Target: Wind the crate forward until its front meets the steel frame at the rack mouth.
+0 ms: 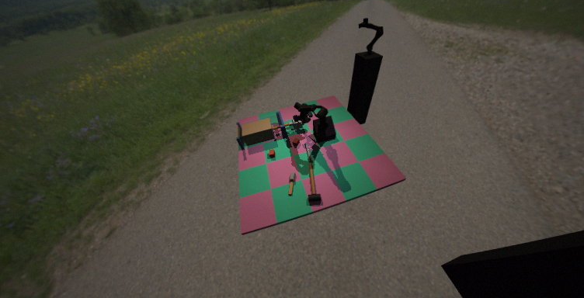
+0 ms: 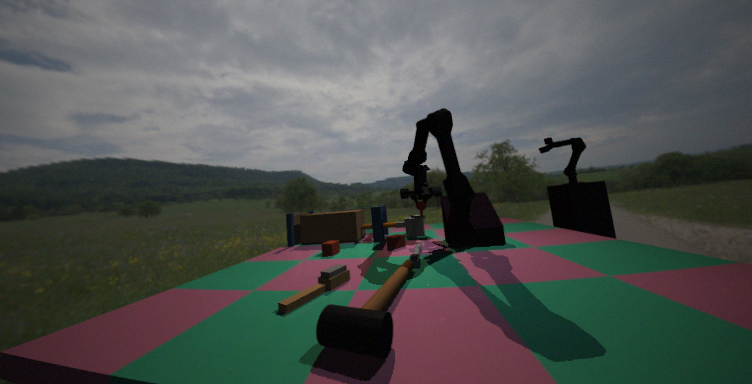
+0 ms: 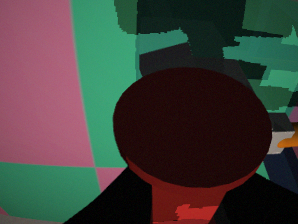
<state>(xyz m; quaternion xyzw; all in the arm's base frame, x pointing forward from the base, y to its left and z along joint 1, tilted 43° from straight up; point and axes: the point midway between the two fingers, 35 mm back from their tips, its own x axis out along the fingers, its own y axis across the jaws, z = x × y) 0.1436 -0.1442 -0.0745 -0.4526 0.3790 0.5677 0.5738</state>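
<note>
The grey winch lies 100 mm below my gripper tip, 80 mm to the right of it and 20 mm ahead of it. Also, from my gripper tip: red knob: 20 mm to the left; frame: 200 mm ahead, 70 mm to the right, 30 mm below; winch handle: 30 mm below, 20 mm to the right, 10 mm ahead.
</note>
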